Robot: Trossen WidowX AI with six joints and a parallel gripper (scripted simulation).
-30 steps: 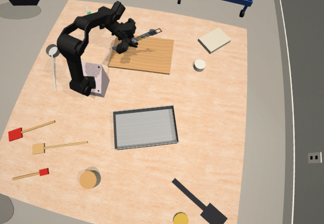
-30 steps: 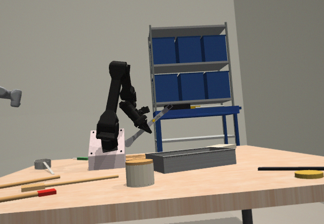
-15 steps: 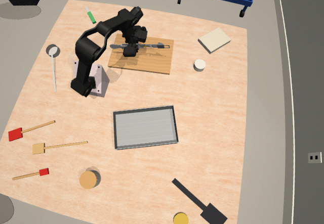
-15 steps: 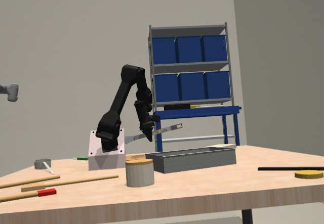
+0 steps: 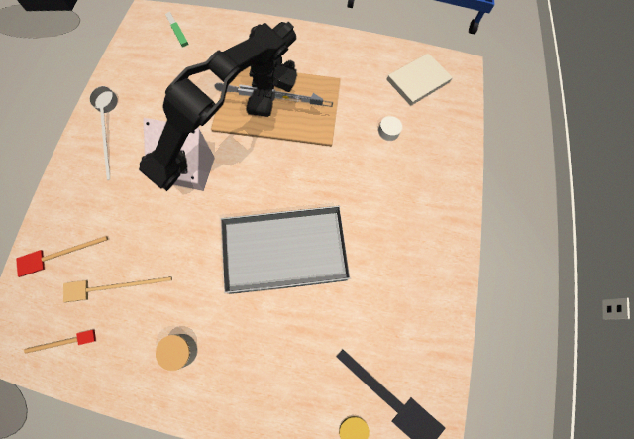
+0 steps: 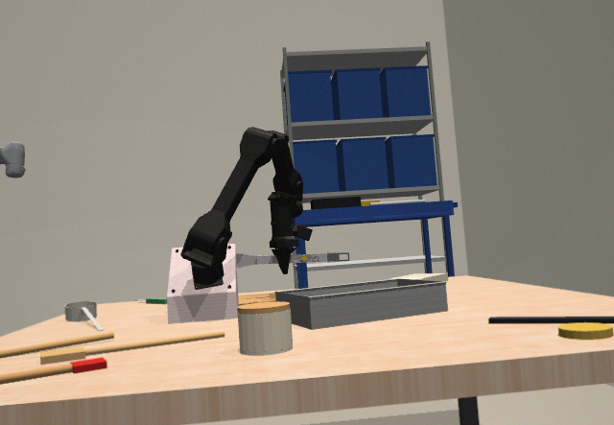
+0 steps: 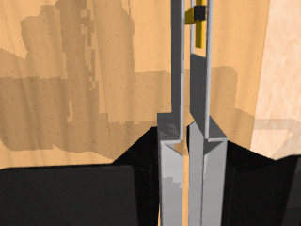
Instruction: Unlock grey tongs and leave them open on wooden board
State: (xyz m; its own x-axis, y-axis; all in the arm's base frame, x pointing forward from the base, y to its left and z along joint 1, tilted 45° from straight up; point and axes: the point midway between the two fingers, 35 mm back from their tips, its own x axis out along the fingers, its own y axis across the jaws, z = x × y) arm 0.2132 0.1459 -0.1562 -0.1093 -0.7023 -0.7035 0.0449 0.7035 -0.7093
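Right now my gripper tip is 20 mm short of the wooden board, 50 mm to the right of it and 70 mm above it. Also, from my gripper tip: yellow lock piece: 50 mm ahead, 40 mm above; white cylinder: 360 mm ahead, 10 mm to the right, 60 mm below; grey roasting tin: 90 mm ahead, 400 mm to the right, 50 mm below.
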